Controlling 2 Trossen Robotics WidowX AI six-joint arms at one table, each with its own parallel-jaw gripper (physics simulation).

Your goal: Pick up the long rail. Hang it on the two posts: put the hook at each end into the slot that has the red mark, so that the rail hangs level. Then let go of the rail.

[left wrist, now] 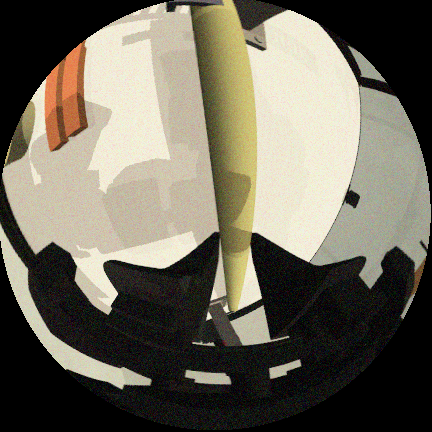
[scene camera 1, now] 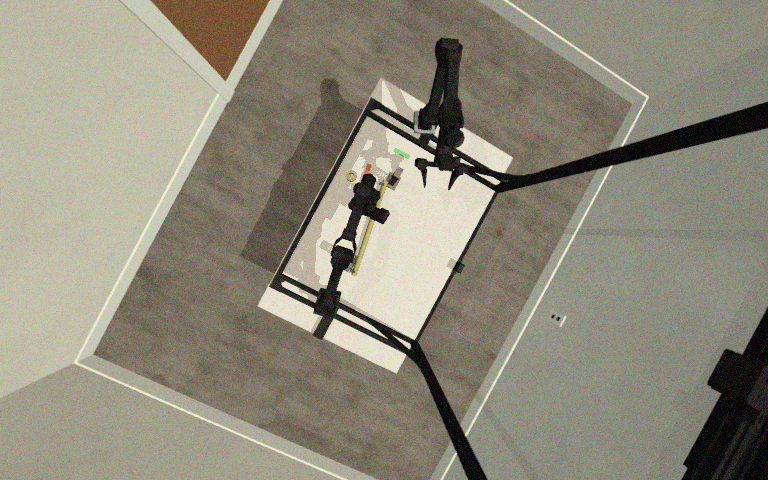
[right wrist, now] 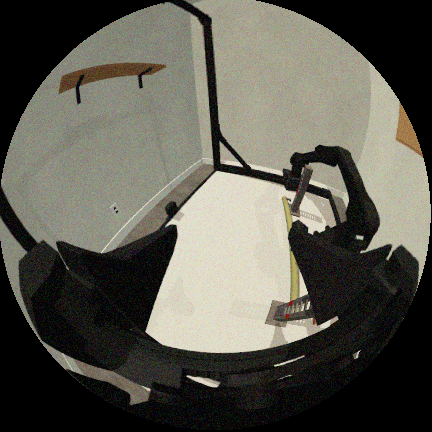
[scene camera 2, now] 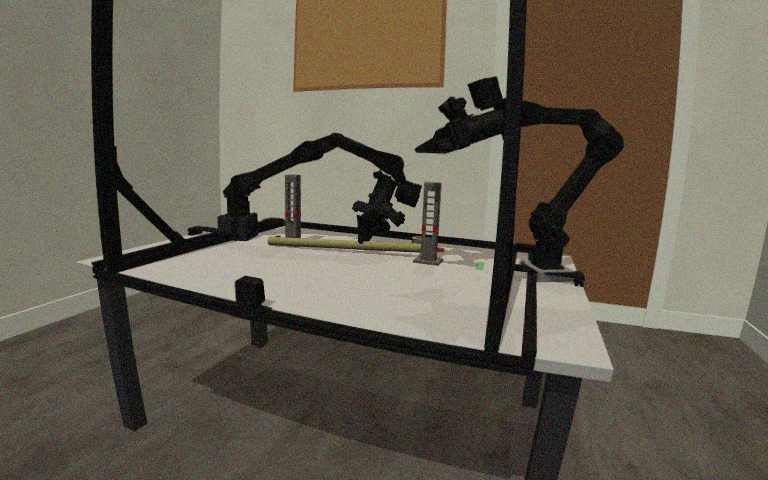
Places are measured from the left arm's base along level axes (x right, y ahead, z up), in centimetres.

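Pixels of known places: left gripper, between the fingertips: (left wrist: 234, 237) (scene camera 1: 372, 217) (scene camera 2: 361, 244); right gripper, between the fingertips: (scene camera 1: 436, 188) (right wrist: 235, 231) (scene camera 2: 417, 149); left arm's base, origin of its link: (left wrist: 219, 338) (scene camera 1: 327, 304) (right wrist: 294, 174) (scene camera 2: 237, 214); right arm's base, origin of its link: (scene camera 1: 424, 122) (scene camera 2: 546, 265).
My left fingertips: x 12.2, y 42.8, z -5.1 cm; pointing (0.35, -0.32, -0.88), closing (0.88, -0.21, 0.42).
Note:
For each thing: its middle in the pictures, then the offset to it from my left fingertips. "spot": a spot on its surface instead.
- long yellow rail, middle of its body: (left wrist: 228, 270) (scene camera 2: 343, 244) (right wrist: 293, 237) (scene camera 1: 368, 228) dx -1.2, dy -5.3, dz -0.3 cm
- left post, middle of its body: (left wrist: 232, 345) (scene camera 2: 292, 210) (right wrist: 300, 190) dx -6.5, dy -22.1, dz +8.2 cm
- right post, a spot on its surface: (scene camera 2: 429, 250) (right wrist: 278, 313) spot: dx +6.8, dy +19.1, dz +0.9 cm
- orange block, middle of its body: (scene camera 1: 365, 177) dx -7.4, dy +17.7, dz -1.9 cm
- yellow ring, middle of its body: (scene camera 1: 351, 175) dx -13.9, dy +16.9, dz -1.2 cm
- green block, middle of its body: (scene camera 2: 480, 265) (scene camera 1: 402, 153) dx +7.2, dy +32.9, dz -2.4 cm
The long yellow rail (scene camera 1: 365, 234) (scene camera 2: 322, 243) (left wrist: 230, 125) (right wrist: 294, 270) lies low along the tabletop; I cannot tell whether it touches it. My left gripper (scene camera 2: 362, 240) (left wrist: 234, 237) is shut on the rail between the two posts. In scene camera 2 the left post (scene camera 2: 292, 229) stands behind the rail's left part, and the right post (scene camera 2: 429, 250) (right wrist: 276, 313) hides part of its right end. Both posts are grey, upright and slotted, with a red mark low down. My right gripper (scene camera 1: 437, 187) (right wrist: 235, 231) is open and empty, high above the table. The end hooks are mostly hidden.
An orange block (scene camera 1: 368, 168) (left wrist: 72, 95) and a yellow ring (scene camera 1: 347, 176) lie beside the rail's upper end in scene camera 1. A green block (scene camera 1: 401, 153) (scene camera 2: 480, 265) lies near the right arm's base. A black frame (scene camera 2: 339, 332) with uprights borders the table.

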